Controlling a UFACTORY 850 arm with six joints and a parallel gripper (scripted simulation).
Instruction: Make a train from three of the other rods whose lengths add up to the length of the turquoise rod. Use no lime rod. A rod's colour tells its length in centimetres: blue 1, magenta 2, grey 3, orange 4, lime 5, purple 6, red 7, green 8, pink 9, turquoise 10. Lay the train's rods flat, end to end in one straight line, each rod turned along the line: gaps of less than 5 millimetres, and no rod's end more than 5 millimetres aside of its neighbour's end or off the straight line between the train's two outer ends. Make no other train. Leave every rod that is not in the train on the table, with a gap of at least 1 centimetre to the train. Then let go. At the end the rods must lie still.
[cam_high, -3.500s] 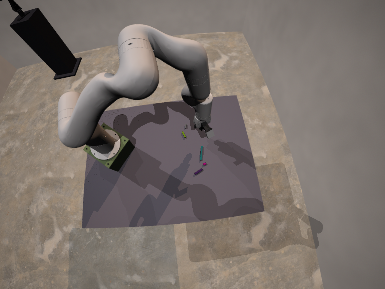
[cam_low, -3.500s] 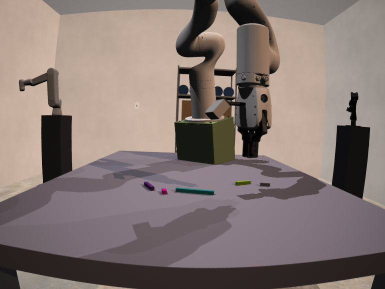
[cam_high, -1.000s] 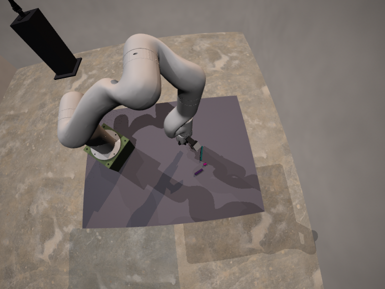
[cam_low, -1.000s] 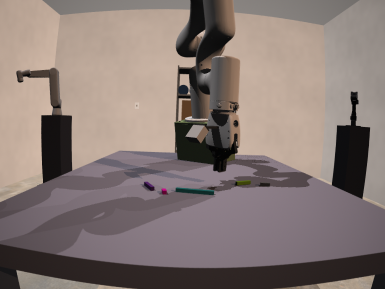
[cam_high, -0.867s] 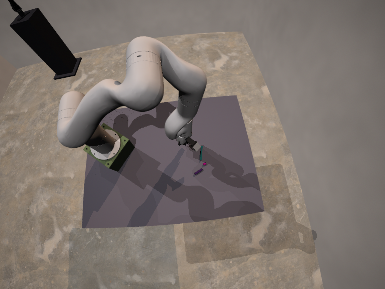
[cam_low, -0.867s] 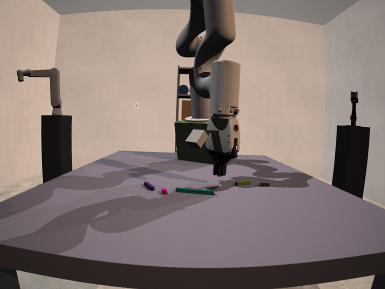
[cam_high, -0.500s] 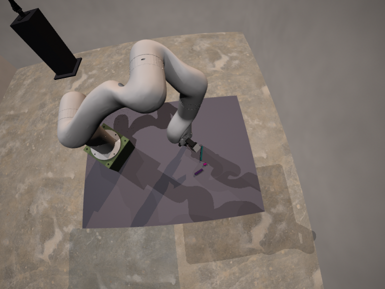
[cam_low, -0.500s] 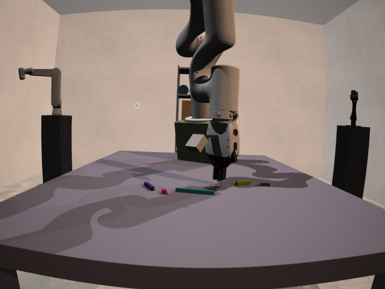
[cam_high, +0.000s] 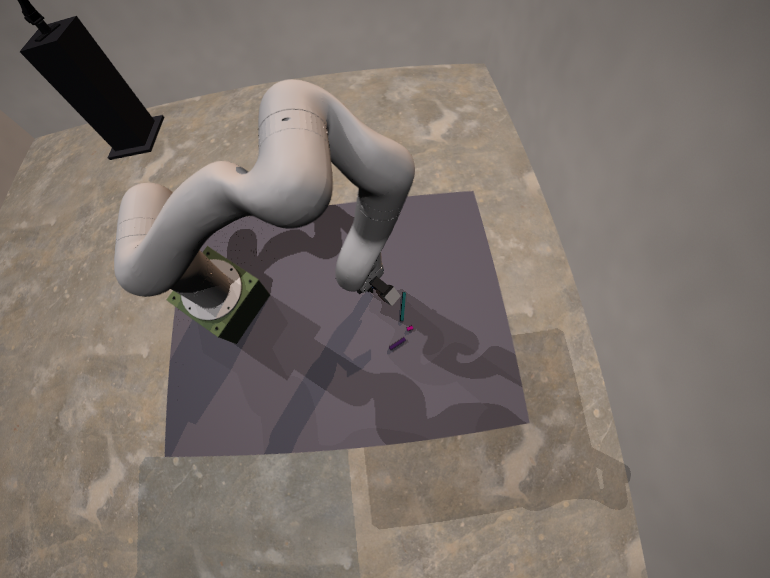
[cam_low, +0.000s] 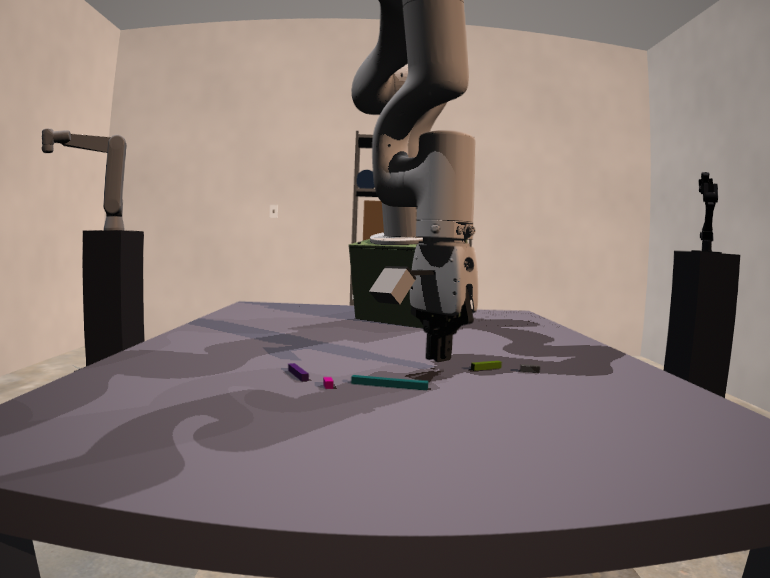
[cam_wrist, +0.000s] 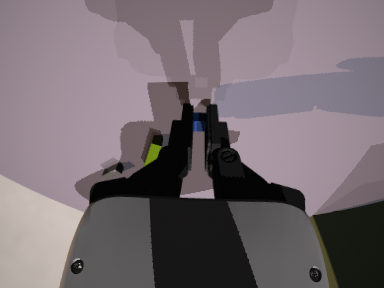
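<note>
Right now the blue rod is 2 cm below my hand. Also, from my hand: grey rod (14 cm to the left, 3 cm below, 1 cm ahead); then turquoise rod (10 cm ahead, 7 cm to the right, 3 cm below); then lime rod (8 cm to the left, 3 cm below, 1 cm behind).
</note>
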